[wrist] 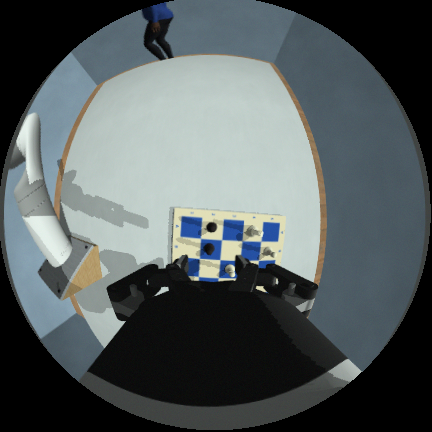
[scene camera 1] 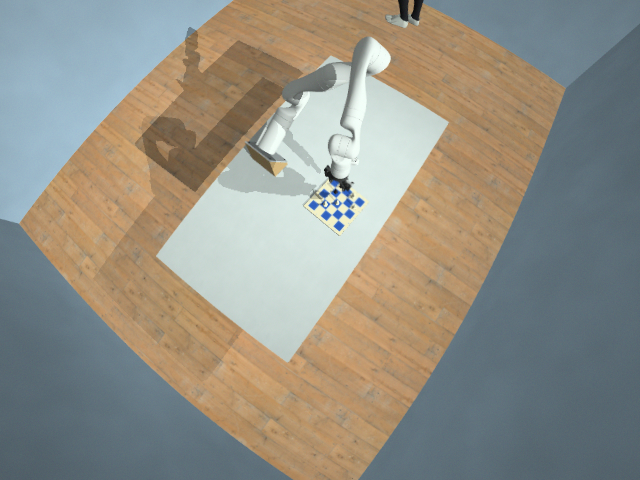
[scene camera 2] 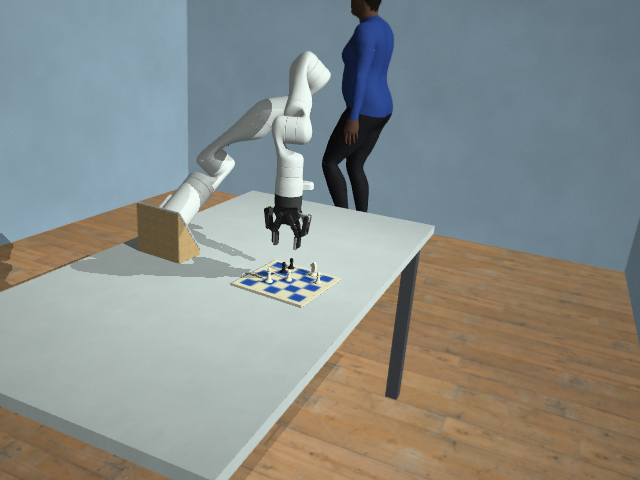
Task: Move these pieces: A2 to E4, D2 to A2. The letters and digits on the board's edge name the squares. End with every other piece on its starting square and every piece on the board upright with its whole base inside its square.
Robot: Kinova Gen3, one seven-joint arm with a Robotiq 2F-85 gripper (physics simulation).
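Places are measured from the arm's base along level axes (x ahead, y left, z up), in metres.
Where they show: gripper, fingertip midpoint: (wrist: 211,262) (scene camera 1: 337,185) (scene camera 2: 285,246); arm's base at its link origin: (wrist: 60,252) (scene camera 1: 265,149) (scene camera 2: 166,227).
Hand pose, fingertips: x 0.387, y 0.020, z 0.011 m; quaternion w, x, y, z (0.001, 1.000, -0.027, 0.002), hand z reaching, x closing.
Each offset is from my fingertips to the centre of the thing. "pt": to the spot under its first point.
The chessboard {dx +0.033, dy -0.045, dz -0.081 m} (scene camera 1: 339,233) (scene camera 2: 301,304) (wrist: 225,212) lies on the table. The black piece on A2 {dx +0.004, dy +0.038, dz -0.062 m} (scene camera 2: 291,264) (wrist: 211,227) stands upright, hidden by the gripper in scene camera 1. The white piece on D2 {dx -0.009, dy -0.079, dz -0.056 m} (scene camera 1: 325,204) (scene camera 2: 268,276) stands upright; the gripper hides it in the wrist view. Square E4 {pt dx +0.060, dy -0.125, dz -0.078 m} (scene camera 1: 332,220) (scene camera 2: 285,293) is cream and empty. The edge marks are small and blurred. My gripper (scene camera 1: 338,181) (scene camera 2: 285,244) (wrist: 211,262) is open and empty, pointing down, well above the A and B rows. It touches no piece.
Other pieces stand upright: a black one on B2 {dx -0.003, dy +0.000, dz -0.062 m} (scene camera 2: 283,267) (wrist: 209,248), a white one on C3 {dx +0.033, dy -0.043, dz -0.062 m} (scene camera 2: 288,276) (wrist: 229,270), a white knight on A4 {dx +0.078, dy +0.026, dz -0.058 m} (scene camera 2: 313,269) (wrist: 254,231) and a white pawn on B5 {dx +0.111, dy -0.017, dz -0.062 m} (scene camera 2: 317,279) (wrist: 268,251). A person stands beyond the table.
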